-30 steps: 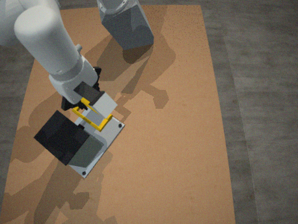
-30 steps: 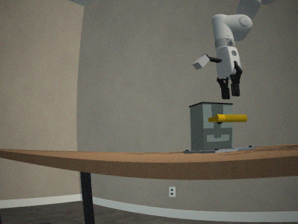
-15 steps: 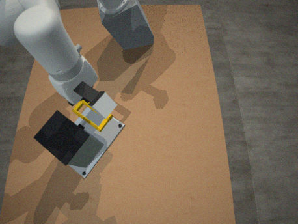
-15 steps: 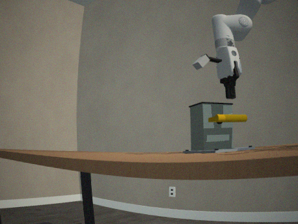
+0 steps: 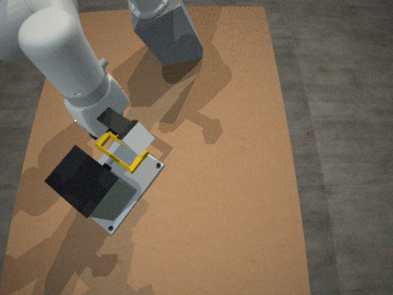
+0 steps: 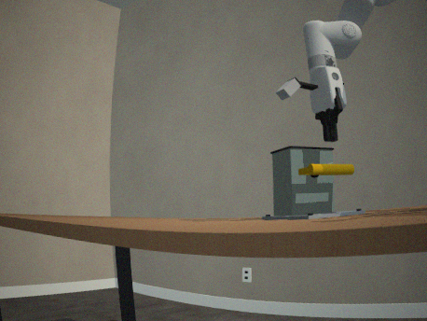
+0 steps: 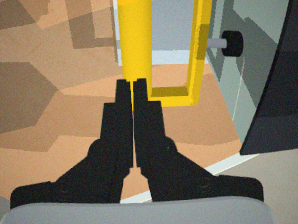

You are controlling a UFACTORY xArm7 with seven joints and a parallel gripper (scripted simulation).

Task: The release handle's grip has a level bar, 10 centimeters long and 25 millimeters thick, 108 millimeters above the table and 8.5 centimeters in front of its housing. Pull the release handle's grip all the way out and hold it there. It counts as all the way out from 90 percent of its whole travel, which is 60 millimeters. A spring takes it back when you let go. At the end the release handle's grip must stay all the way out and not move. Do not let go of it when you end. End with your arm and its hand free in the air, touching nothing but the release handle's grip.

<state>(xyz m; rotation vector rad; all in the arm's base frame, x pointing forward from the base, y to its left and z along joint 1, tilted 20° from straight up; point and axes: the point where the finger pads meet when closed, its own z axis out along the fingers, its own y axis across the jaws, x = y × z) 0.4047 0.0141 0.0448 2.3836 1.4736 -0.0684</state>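
My gripper is now 190 mm above the grey baseplate, 90 mm short of it and 50 mm to the left of it.
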